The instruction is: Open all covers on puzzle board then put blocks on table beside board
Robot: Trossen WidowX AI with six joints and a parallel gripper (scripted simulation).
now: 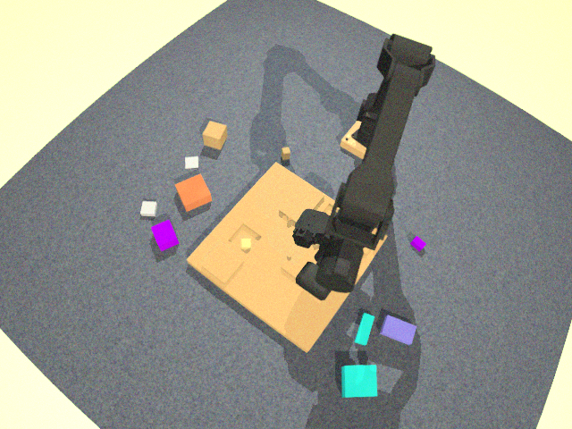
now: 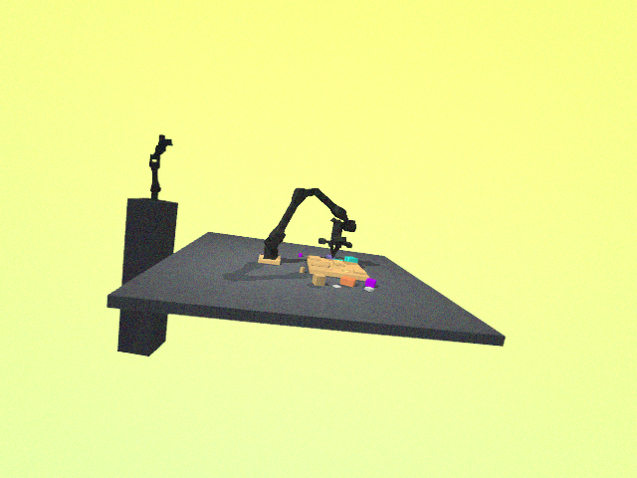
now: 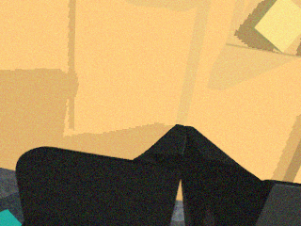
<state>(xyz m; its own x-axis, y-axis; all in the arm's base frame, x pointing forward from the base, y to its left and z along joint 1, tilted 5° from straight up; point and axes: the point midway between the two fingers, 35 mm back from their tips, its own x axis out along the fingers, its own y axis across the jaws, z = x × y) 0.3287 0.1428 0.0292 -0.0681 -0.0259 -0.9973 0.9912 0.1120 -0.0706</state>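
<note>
Right now my gripper tip is 40 mm short of the cyan bar, 130 mm to the right of it and 40 mm above it. The rest, counted from my gripper tip: cyan cube (130 mm ahead, 190 mm to the left, 30 mm below); then lilac block (190 mm to the left, 40 mm below); then magenta cube (190 mm behind, 110 mm to the left, 40 mm below).
</note>
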